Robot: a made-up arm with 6 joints. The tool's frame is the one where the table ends. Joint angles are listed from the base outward.
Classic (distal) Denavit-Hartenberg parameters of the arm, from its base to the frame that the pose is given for. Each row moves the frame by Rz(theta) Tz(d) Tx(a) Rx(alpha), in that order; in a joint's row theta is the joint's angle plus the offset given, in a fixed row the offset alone. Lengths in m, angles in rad.
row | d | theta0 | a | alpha
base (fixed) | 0 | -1.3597 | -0.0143 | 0
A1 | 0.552 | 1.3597 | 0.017 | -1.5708
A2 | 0 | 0.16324 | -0.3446 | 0
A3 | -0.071 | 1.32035 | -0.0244 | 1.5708
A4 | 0.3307 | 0 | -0.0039 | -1.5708
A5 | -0.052 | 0 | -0.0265 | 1.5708
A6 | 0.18 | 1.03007 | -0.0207 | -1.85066
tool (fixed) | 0.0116 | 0.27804 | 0 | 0
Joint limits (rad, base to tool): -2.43..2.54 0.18..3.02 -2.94..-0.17 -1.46..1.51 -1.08..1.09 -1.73..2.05
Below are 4 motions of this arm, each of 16 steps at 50 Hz.
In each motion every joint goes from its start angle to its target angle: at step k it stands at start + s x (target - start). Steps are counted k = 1, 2, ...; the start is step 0. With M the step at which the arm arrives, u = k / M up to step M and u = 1 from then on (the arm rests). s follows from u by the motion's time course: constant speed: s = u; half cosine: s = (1 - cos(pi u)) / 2; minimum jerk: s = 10 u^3 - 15 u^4 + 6 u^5.
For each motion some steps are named. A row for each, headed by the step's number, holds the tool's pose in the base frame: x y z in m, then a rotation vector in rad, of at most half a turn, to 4 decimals.
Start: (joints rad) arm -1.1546 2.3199 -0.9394 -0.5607 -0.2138 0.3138
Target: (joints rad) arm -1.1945 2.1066 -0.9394 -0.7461 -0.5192 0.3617
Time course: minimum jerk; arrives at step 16
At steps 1, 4, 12, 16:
1: 0.1412 -0.5252 0.3235 0.7431 0.6237 1.2359
4: 0.1466 -0.5316 0.3388 0.6879 0.6266 1.2434
12: 0.1816 -0.5598 0.4674 0.2637 0.6455 1.3008
16: 0.1851 -0.5606 0.4848 0.2095 0.6477 1.3084

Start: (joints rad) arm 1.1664 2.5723 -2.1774 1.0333 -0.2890 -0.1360
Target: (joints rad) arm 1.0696 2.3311 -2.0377 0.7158 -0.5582 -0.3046
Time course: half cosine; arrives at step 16
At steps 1, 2, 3, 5, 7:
1: 0.4877 0.6783 0.5648 0.2737 -0.3394 2.6694
2: 0.4901 0.6758 0.5703 0.2507 -0.3436 2.6675
3: 0.4939 0.6718 0.5792 0.2133 -0.3504 2.6640
5: 0.5046 0.6592 0.6059 0.1023 -0.3701 2.6503
7: 0.5167 0.6419 0.6410 -0.0414 -0.3945 2.6251

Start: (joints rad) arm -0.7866 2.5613 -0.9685 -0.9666 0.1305 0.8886
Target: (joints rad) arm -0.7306 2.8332 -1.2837 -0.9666 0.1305 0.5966
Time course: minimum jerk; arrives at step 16
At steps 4, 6, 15, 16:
4: 0.2530 -0.3866 0.1804 1.2130 0.8867 1.3642
6: 0.2647 -0.3903 0.1662 1.1927 0.9290 1.4114
15: 0.3088 -0.3979 0.1045 1.0951 1.1104 1.6040
16: 0.3089 -0.3979 0.1043 1.0947 1.1110 1.6046

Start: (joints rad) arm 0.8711 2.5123 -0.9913 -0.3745 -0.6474 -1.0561
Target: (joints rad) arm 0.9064 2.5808 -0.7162 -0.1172 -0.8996 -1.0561
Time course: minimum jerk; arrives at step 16
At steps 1, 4, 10, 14, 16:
1: 0.3995 0.4076 0.2916 1.4196 -0.9535 -1.7347
4: 0.3934 0.3988 0.2855 1.3977 -0.9636 -1.7587
10: 0.3585 0.3390 0.2568 1.2731 -1.0596 -1.8791
14: 0.3451 0.3116 0.2495 1.2277 -1.1156 -1.9139
16: 0.3443 0.3099 0.2492 1.2251 -1.1193 -1.9157

